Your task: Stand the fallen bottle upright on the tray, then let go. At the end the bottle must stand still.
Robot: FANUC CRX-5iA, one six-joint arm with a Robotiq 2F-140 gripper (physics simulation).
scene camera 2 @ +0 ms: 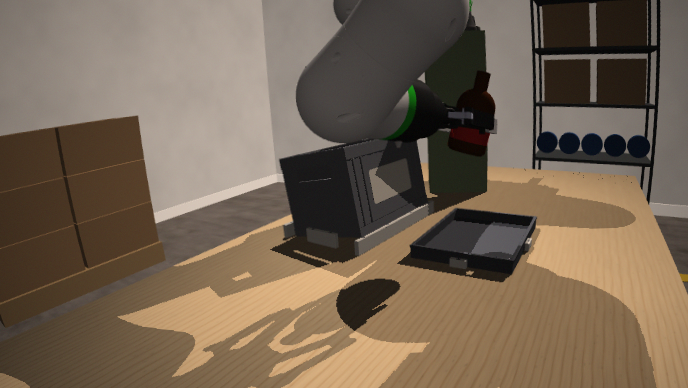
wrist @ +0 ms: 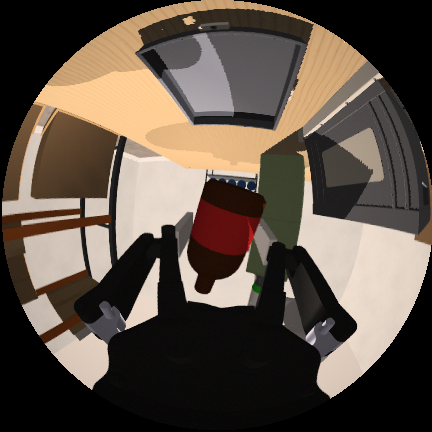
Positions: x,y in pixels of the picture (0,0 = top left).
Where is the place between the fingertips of the gripper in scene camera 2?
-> At 473,126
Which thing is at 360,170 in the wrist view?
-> A tall dark crate.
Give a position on a dark tray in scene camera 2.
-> At 493,241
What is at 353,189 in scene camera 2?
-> A tall dark crate.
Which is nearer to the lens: the bottle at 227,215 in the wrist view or the dark tray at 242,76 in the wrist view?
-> The bottle.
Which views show the bottle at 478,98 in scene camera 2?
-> Scene camera 2 and the wrist view: all of them.
